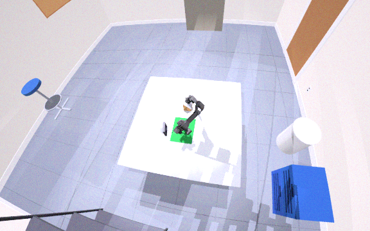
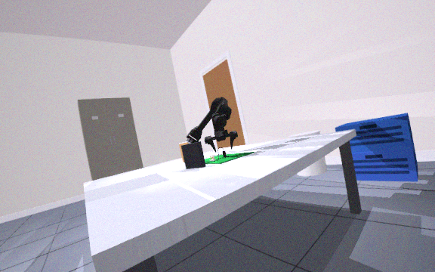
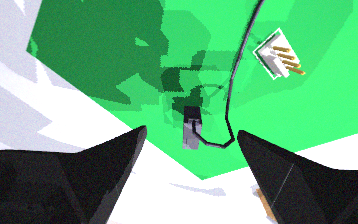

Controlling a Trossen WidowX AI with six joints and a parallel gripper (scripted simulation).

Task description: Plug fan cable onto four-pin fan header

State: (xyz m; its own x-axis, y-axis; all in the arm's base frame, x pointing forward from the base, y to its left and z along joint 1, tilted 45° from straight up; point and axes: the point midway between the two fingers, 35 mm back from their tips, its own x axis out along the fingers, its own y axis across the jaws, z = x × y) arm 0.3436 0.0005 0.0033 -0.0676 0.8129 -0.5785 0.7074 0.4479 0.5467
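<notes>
Right now the black fan plug is 10 mm behind my gripper tip, 10 mm to the left of it and 20 mm below it. Round my gripper tip: black fan: 20 mm ahead, 220 mm to the right, 20 mm above; then white four-pin fan header: 10 mm behind, 90 mm to the right, 40 mm below; then green board: 40 mm to the right, 50 mm below.
</notes>
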